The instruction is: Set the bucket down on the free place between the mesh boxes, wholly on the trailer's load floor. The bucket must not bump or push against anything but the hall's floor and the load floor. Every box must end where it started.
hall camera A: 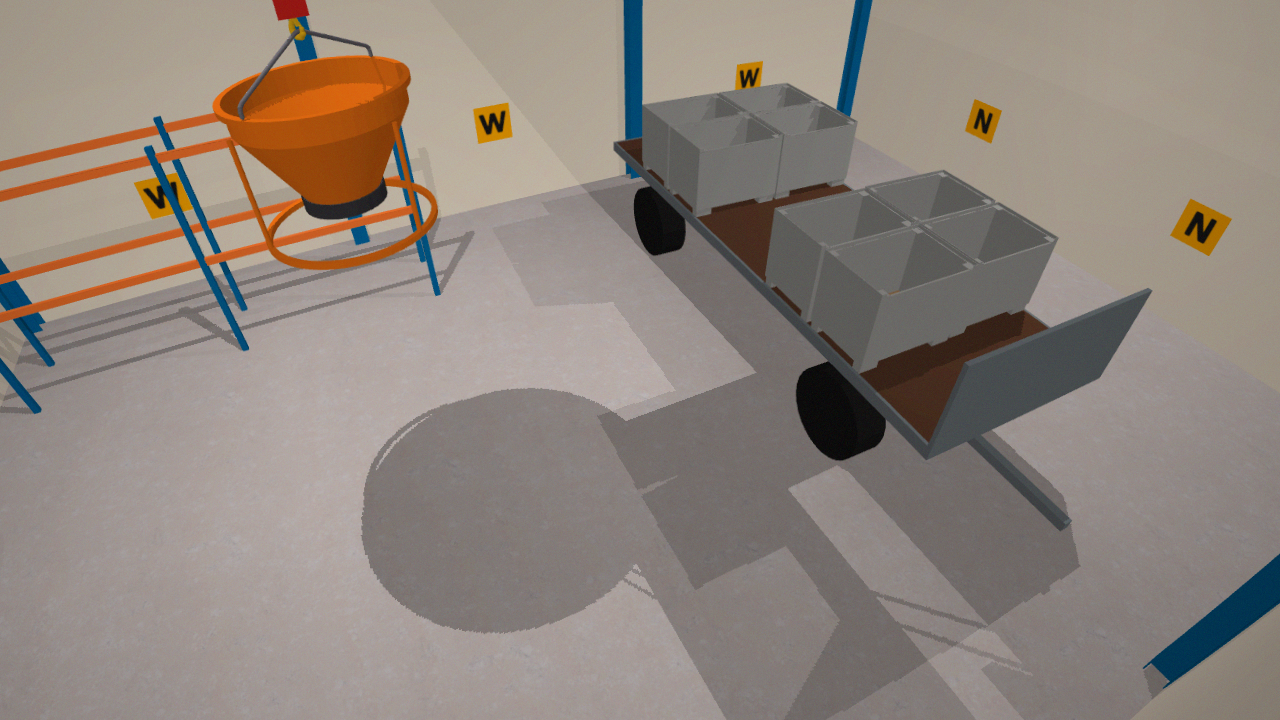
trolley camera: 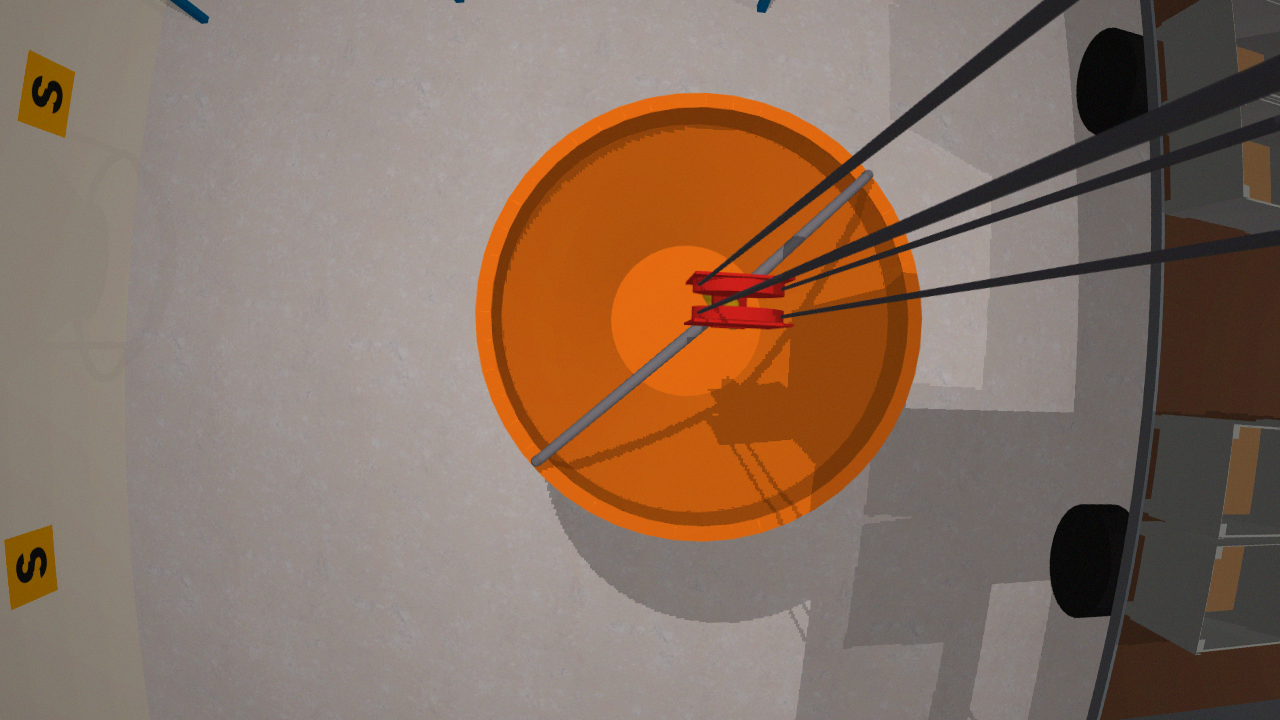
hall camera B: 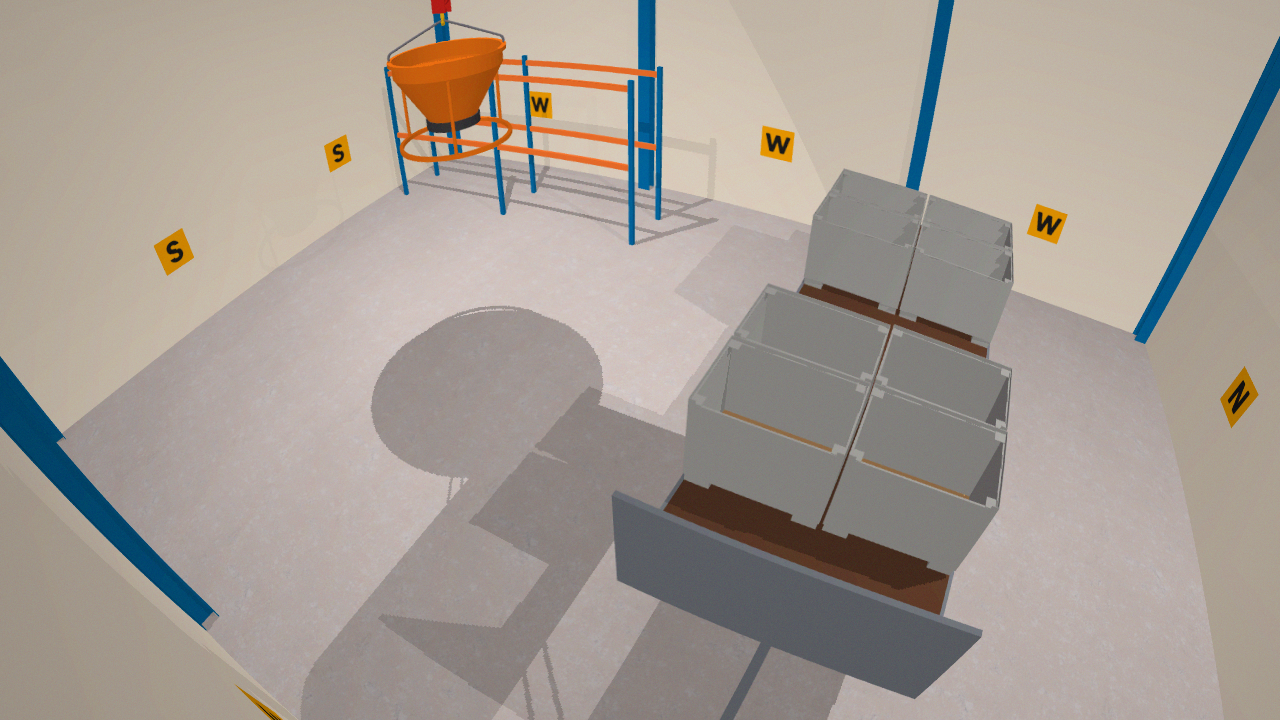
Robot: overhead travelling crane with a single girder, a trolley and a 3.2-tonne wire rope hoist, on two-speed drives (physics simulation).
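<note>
The orange bucket [hall camera A: 322,147] [hall camera B: 447,85] [trolley camera: 572,268] hangs upright in the air by its grey bail, away from the trailer on its south side. My hook [hall camera A: 297,32] [hall camera B: 442,18] [trolley camera: 723,301], under the red block, holds the bail. In the trolley camera the ropes run off to the upper right. The trailer's load floor [hall camera A: 738,231] [hall camera B: 850,302] [trolley camera: 1221,331] shows brown in the gap between two groups of grey mesh boxes. The far group [hall camera A: 725,174] [hall camera B: 859,259] stands toward the W wall, the near group [hall camera A: 939,300] [hall camera B: 760,447] [trolley camera: 1181,483] toward the headboard.
A rack with blue posts [hall camera A: 196,248] [hall camera B: 631,161] and orange rails stands behind the bucket in both hall views. The trailer has a grey headboard [hall camera A: 1038,376] [hall camera B: 787,591] and black wheels [hall camera A: 836,411] [trolley camera: 1087,559]. Blue columns [hall camera A: 632,80] [hall camera B: 646,107] stand along the walls.
</note>
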